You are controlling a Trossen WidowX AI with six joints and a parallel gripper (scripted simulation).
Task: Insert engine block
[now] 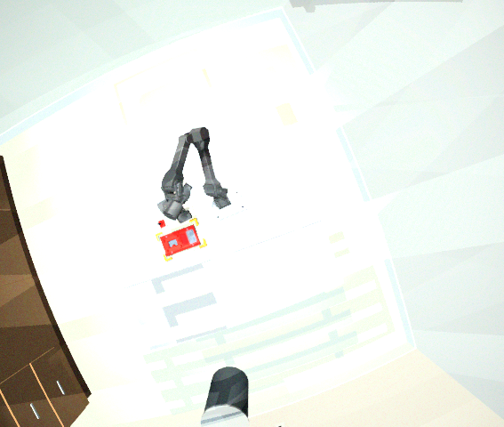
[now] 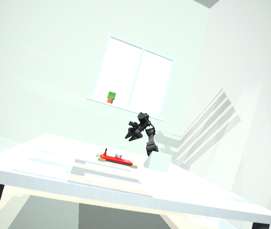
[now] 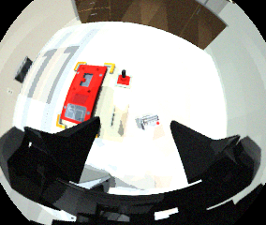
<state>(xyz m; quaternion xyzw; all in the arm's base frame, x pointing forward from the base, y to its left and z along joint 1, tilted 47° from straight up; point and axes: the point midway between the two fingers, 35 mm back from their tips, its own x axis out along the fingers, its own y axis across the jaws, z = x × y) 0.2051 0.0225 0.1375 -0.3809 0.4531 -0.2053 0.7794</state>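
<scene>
My gripper tip is 140 mm above the grey engine block, 60 mm to the left of it and 20 mm short of it. From my gripper tip the other things lie so: thin post 140 mm ahead, 120 mm below, 30 mm to the left.
</scene>
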